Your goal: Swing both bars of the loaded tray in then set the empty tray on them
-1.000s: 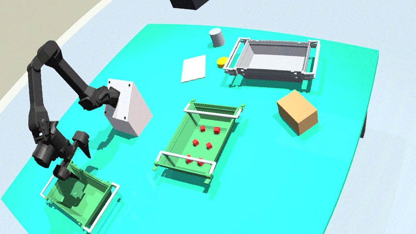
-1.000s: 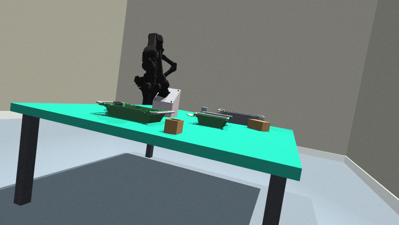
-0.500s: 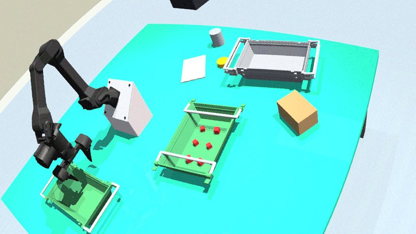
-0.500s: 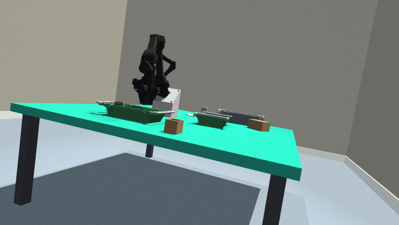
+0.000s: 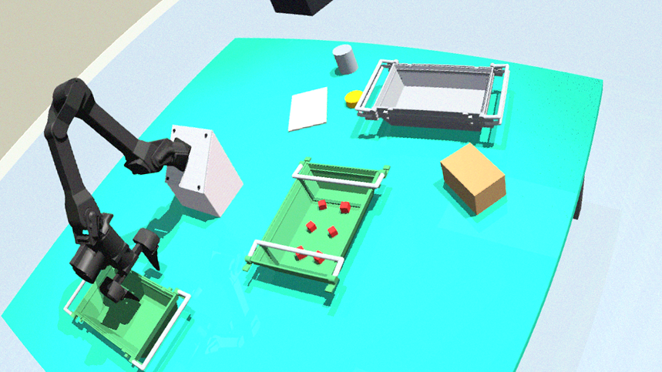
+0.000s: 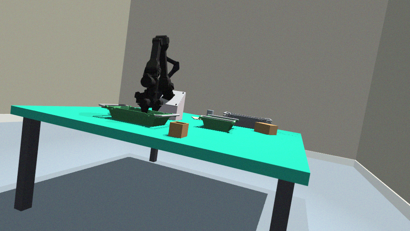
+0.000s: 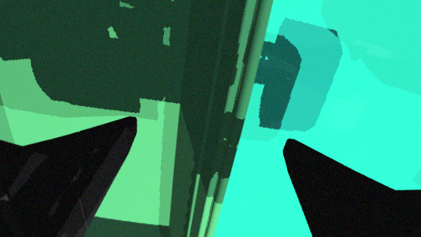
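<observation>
Now: the green tray 2 cm ahead of my gripper tip, 8 cm to the right of it and 3 cm above it. The rest, counted from my gripper tip: grey cylinder (4 cm behind, 81 cm to the left, 2 cm above); white card (3 cm behind, 62 cm to the left, 2 cm below); yellow disc (8 cm ahead, 69 cm to the left, 1 cm below).
</observation>
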